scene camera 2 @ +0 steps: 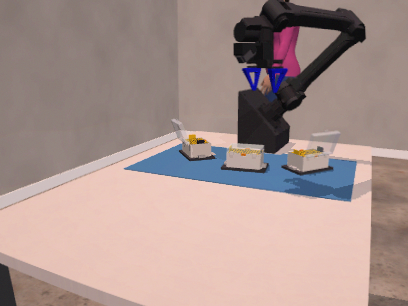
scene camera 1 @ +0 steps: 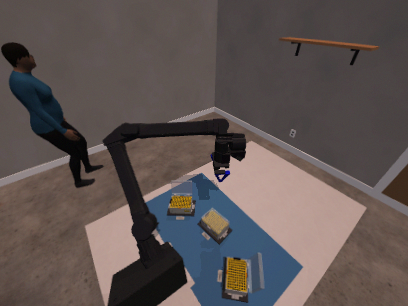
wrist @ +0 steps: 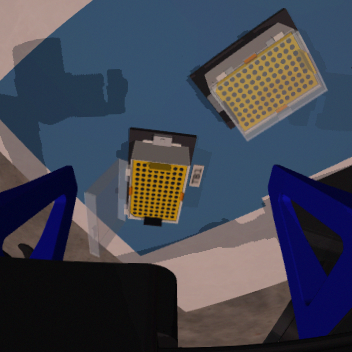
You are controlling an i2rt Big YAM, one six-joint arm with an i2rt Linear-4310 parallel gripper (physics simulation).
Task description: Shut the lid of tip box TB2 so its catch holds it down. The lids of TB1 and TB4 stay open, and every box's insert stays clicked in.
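Where they show: gripper, fingertip midpoint: [scene camera 2: 264, 91] [scene camera 1: 218, 174] [wrist: 172, 175]; arm's base, link origin: [scene camera 2: 268, 116] [scene camera 1: 153, 257].
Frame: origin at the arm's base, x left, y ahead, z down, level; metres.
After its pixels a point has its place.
The middle box [scene camera 1: 215, 223] @(x -0.021, y 0.316, z 0.063 m) [scene camera 2: 245, 159] @(x 0.008, y 0.370, z 0.099 m) [wrist: 267, 82] @(x -0.004, y 0.340, z 0.063 m), taken as TB2, has its clear lid down over the yellow insert; whether the catch holds cannot be told. Its label is unreadable. TB1 [scene camera 1: 181, 205] @(x 0.189, y 0.251, z 0.083 m) [scene camera 2: 309, 162] [wrist: 158, 190] @(x 0.205, y 0.263, z 0.083 m), labelled in the wrist view, has its clear lid raised. The third box [scene camera 1: 236, 275] [scene camera 2: 196, 149] @(x -0.211, y 0.297, z 0.100 m), taken as TB4, has its lid raised; it does not show in the wrist view. The inserts I see look level in their boxes. My gripper [scene camera 1: 220, 178] @(x 0.077, y 0.416, z -0.142 m) [scene camera 2: 265, 91] @(x 0.077, y 0.416, z -0.142 m) [wrist: 172, 175] @(x 0.077, y 0.416, z -0.142 m) is open and empty, high above the boxes and touching none.
The boxes stand on dark bases on a blue mat [scene camera 1: 175, 240] @(x 0.070, y 0.129, z 0.140 m) [scene camera 2: 160, 162] @(x -0.320, y 0.390, z 0.140 m) [wrist: 150, 60] @(x 0.111, y 0.420, z 0.140 m) on a pale table [scene camera 1: 300, 200] @(x -0.214, y 0.854, z 0.142 m) [scene camera 2: 200, 235] @(x 0.051, y 0.872, z 0.143 m). Raised lids stick out beside TB1 and TB4. A person [scene camera 1: 40, 105] stands beyond the table; a wall shelf [scene camera 1: 327, 43] hangs at the right.
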